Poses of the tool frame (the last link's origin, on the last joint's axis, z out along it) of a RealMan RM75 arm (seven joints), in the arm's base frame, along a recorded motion.
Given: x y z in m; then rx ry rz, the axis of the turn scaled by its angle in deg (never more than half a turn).
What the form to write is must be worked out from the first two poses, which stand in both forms.
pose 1, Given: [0.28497, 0.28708, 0.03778, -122.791, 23.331, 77.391]
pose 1, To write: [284.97, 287.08, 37.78, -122.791, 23.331, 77.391]
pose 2, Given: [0.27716, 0.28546, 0.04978, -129.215, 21.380, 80.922]
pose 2, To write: [277.16, 285.46, 49.78, -129.215, 21.380, 80.922]
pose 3, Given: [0.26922, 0.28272, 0.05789, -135.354, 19.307, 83.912]
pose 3, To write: [269.22, 282.72, 57.89, -135.354, 19.307, 83.912]
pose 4, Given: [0.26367, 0.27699, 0.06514, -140.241, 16.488, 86.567]
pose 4, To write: [263.67, 276.99, 65.14, -140.241, 16.488, 86.567]
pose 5, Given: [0.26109, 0.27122, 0.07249, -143.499, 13.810, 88.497]
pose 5, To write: [261.09, 271.22, 72.49, -143.499, 13.810, 88.497]
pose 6, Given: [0.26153, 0.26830, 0.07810, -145.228, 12.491, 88.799]
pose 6, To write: [261.53, 268.30, 78.10, -145.228, 12.491, 88.799]
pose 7, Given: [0.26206, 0.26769, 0.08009, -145.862, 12.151, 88.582]
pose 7, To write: [262.06, 267.69, 80.09, -145.862, 12.151, 88.582]
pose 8, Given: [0.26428, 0.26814, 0.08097, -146.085, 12.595, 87.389]
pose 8, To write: [264.28, 268.14, 80.97, -146.085, 12.595, 87.389]
